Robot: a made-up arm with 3 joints. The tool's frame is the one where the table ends. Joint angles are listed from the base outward.
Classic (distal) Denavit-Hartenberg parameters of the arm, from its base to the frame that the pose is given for. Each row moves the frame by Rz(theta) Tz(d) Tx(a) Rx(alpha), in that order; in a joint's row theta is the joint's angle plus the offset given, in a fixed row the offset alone. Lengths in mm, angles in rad.
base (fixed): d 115.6  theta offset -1.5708  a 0  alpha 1.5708
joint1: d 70  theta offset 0  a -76.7  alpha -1.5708
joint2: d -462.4  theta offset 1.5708  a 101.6  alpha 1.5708
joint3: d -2.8  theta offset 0  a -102.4  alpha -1.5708
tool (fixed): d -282.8  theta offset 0  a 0  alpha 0
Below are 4 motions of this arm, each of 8 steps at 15 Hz.
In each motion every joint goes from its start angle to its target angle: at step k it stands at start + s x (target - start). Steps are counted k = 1, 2, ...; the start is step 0. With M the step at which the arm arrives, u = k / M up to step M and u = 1 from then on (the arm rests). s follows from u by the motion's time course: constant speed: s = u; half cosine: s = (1 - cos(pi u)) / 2; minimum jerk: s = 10 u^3 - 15 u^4 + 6 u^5.
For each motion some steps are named. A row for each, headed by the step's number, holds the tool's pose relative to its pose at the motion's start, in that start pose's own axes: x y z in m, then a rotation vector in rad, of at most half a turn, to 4 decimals.
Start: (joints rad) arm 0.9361 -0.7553 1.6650
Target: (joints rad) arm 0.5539 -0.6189 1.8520
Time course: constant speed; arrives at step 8
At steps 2, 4, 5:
2: 0.0017 0.0505 0.0320 0.0255 0.0176 -0.0742
4: 0.0098 0.1000 0.0633 0.0471 0.0329 -0.1516
5: 0.0162 0.1242 0.0786 0.0563 0.0398 -0.1914

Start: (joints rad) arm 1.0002 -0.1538 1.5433
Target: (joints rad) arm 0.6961 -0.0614 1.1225
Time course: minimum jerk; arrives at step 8
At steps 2, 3, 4, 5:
2: -0.0112 0.0218 0.0076 0.0111 0.0482 -0.0306
3: -0.0274 0.0591 0.0218 0.0324 0.1275 -0.0804
4: -0.0437 0.1099 0.0430 0.0658 0.2298 -0.1437
5: -0.0540 0.1620 0.0671 0.1053 0.3301 -0.2043

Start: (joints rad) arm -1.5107 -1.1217 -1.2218
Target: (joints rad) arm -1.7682 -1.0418 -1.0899
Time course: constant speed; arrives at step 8
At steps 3, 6, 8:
3: -0.0249 0.0135 -0.0336 -0.0121 0.0369 0.0512
6: -0.0530 0.0272 -0.0651 -0.0205 0.0726 0.1051
8: -0.0735 0.0363 -0.0848 -0.0239 0.0957 0.1425

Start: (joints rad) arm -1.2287 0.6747 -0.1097
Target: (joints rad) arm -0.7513 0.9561 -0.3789
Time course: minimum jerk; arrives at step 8
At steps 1, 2, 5, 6, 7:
1: -0.0047 -0.0045 -0.0004 -0.0064 0.0091 0.0038
2: -0.0301 -0.0293 -0.0013 -0.0414 0.0593 0.0242
5: -0.2040 -0.2030 0.0449 -0.2851 0.4364 0.1475
6: -0.2478 -0.2479 0.0733 -0.3505 0.5463 0.1751
7: -0.2691 -0.2698 0.0901 -0.3836 0.6032 0.1882

